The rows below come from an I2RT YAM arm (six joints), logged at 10 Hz.
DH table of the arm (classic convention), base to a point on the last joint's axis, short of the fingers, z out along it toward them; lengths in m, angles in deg. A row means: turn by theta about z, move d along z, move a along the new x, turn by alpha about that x. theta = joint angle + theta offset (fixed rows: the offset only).
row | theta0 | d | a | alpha
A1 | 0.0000 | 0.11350 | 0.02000 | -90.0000
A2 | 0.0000 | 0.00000 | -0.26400 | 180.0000
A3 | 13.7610 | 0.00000 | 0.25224 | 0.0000
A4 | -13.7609 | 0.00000 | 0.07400 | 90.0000
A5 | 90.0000 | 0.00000 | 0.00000 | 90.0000
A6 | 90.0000 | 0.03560 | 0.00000 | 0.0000
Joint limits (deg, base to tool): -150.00..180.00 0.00..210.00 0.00..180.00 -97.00..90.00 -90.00..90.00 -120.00..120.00
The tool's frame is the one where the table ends.
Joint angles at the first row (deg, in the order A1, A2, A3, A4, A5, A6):
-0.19 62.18 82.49 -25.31 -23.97 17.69
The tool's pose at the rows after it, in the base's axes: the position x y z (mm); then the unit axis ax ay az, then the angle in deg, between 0 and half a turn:
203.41 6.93 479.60 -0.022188 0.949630 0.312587 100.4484
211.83 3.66 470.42 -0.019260 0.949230 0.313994 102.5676
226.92 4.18 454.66 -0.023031 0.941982 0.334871 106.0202
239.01 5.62 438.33 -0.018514 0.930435 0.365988 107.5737
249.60 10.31 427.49 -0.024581 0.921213 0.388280 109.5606
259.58 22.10 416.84 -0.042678 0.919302 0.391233 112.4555
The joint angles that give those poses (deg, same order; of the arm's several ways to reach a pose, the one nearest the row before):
-2.13 60.44 81.53 -25.23 -23.99 17.56
-3.17 61.43 80.44 -25.22 -25.59 17.54
-3.21 63.22 78.22 -23.68 -28.30 18.43
-2.97 64.07 74.38 -18.82 -30.39 21.09
-1.96 65.52 72.70 -16.23 -31.98 22.46
0.75 67.42 72.26 -16.40 -31.71 21.54

